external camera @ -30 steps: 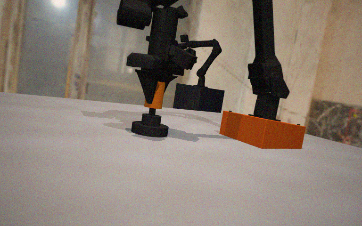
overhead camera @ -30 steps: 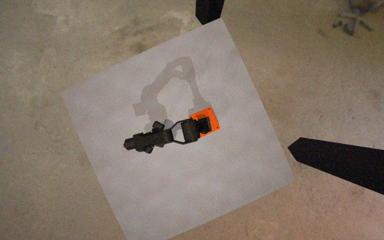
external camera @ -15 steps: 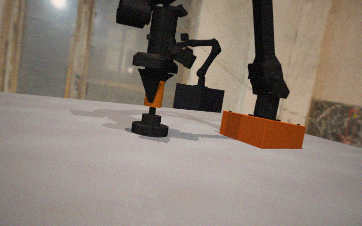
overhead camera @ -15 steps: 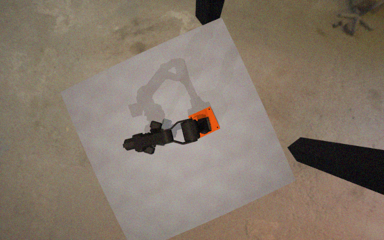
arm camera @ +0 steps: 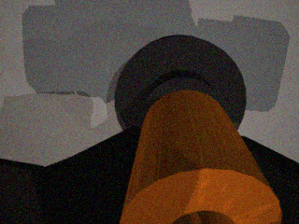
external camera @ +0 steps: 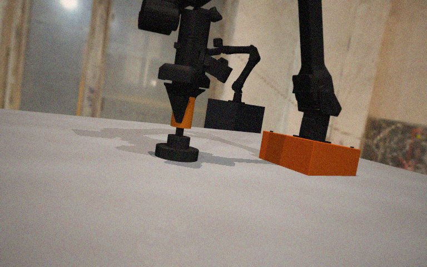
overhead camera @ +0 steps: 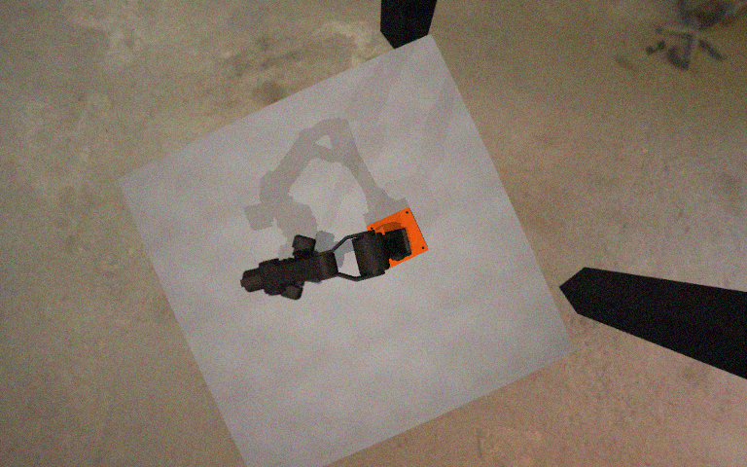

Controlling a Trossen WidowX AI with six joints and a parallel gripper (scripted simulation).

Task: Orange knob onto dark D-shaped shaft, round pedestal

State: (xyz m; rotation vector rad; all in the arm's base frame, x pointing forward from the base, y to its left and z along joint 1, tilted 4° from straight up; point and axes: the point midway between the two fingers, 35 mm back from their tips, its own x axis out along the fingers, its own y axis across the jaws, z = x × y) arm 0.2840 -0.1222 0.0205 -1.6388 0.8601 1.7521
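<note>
Now: the orange knob 2 cm above my gripper tip. Round my gripper tip: dark round pedestal (4 cm below).
</note>
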